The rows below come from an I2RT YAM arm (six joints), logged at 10 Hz.
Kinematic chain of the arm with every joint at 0, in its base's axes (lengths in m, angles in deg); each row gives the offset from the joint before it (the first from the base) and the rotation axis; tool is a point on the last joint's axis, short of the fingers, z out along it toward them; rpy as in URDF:
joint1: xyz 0 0 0.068 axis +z
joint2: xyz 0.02 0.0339 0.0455 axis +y
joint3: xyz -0.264 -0.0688 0 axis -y
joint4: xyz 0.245 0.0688 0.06 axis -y
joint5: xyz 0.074 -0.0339 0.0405 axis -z
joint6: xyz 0.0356 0 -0.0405 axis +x
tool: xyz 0 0 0 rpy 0 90 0
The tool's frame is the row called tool.
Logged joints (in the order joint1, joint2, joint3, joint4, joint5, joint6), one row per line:
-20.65, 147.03, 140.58, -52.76, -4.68, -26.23
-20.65, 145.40, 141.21, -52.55, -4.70, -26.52
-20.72, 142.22, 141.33, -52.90, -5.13, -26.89
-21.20, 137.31, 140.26, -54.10, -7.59, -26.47
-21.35, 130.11, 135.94, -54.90, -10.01, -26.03
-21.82, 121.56, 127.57, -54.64, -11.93, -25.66
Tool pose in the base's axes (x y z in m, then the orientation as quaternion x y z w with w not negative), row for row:
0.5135, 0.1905, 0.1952, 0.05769, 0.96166, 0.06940, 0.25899
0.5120, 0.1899, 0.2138, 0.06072, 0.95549, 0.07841, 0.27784
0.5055, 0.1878, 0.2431, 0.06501, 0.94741, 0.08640, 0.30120
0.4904, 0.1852, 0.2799, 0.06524, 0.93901, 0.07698, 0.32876
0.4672, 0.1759, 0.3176, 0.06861, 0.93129, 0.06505, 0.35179
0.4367, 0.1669, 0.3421, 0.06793, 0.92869, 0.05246, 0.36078
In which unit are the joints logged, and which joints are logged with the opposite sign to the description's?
The joints are logged in degrees. Opposite sign: joint1, joint5, joint6.
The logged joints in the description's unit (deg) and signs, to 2 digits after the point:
20.65, 147.03, 140.58, -52.76, 4.68, 26.23
20.65, 145.40, 141.21, -52.55, 4.70, 26.52
20.72, 142.22, 141.33, -52.90, 5.13, 26.89
21.20, 137.31, 140.26, -54.10, 7.59, 26.47
21.35, 130.11, 135.94, -54.90, 10.01, 26.03
21.82, 121.56, 127.57, -54.64, 11.93, 25.66

